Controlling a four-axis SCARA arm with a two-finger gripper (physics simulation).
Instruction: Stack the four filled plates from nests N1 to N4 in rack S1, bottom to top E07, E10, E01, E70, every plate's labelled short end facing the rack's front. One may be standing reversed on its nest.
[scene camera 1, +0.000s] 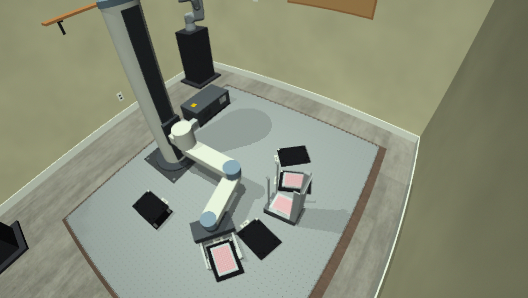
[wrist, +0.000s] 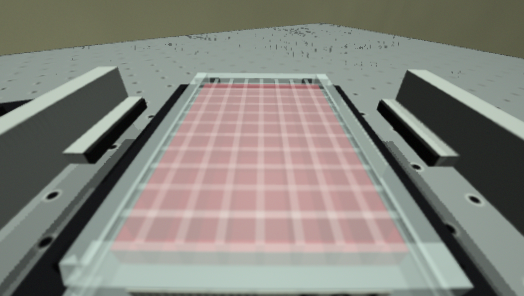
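A clear plate with a pink grid lies flat on a black nest at the front. My gripper is open around it, one finger along each long side, with a gap on both sides. Rack S1 stands right of the arm with a pink plate low inside; whether more than one lies there, I cannot tell. Another pink plate lies on a nest behind the rack. Plate labels are unreadable here.
Black nests without a visible plate lie right of my gripper, behind the rack and at the left. The rack's upright posts rise near the plate behind it. A dark grey box stands by the arm's column.
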